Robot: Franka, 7 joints.
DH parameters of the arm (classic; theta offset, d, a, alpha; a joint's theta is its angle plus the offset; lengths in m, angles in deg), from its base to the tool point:
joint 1: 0 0.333 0 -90
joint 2: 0 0 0 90
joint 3: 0 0.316 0.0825 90
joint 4: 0 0 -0.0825 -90
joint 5: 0 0.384 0 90
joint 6: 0 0 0.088 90
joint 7: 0 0.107 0 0
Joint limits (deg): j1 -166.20..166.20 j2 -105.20..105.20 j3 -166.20..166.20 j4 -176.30..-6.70 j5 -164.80..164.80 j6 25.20..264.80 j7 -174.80..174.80
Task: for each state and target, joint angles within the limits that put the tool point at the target. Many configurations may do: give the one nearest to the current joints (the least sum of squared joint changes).
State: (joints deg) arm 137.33 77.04 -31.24 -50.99 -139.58 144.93 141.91
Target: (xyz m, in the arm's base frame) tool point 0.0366 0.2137 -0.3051
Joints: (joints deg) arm 129.76 105.20 -18.31 -97.03 -141.31 157.59 141.91
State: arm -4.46 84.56 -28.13 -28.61 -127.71 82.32 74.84
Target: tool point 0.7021 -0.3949 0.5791
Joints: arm -18.27 64.36 -33.80 -27.22 -131.90 103.67 74.84
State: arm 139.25 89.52 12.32 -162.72 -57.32 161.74 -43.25
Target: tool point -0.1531 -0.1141 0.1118
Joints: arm 108.63 62.12 24.87 -176.30 -70.74 186.57 -43.25
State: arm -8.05 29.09 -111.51 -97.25 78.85 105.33 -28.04
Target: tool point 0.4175 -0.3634 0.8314
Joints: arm 26.56 42.62 -119.19 -74.85 81.14 99.21 -28.04
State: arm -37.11 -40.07 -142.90 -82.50 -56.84 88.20 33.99
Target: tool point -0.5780 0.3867 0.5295
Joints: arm -48.58 -28.79 -149.91 -70.88 -59.88 88.67 33.99
